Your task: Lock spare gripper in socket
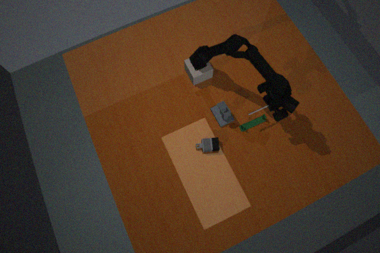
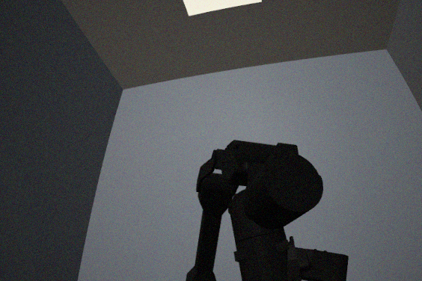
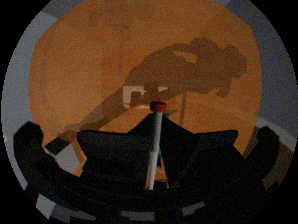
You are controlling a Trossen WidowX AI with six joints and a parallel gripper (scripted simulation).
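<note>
My gripper tip is now 2 cm short of the flat green strip, 9 cm to the left of it and 7 cm above it. Round my gripper tip: spare gripper: 1 cm ahead, 35 cm to the right, 7 cm below; grey mount: 9 cm behind, 20 cm to the right, 4 cm below.
</note>
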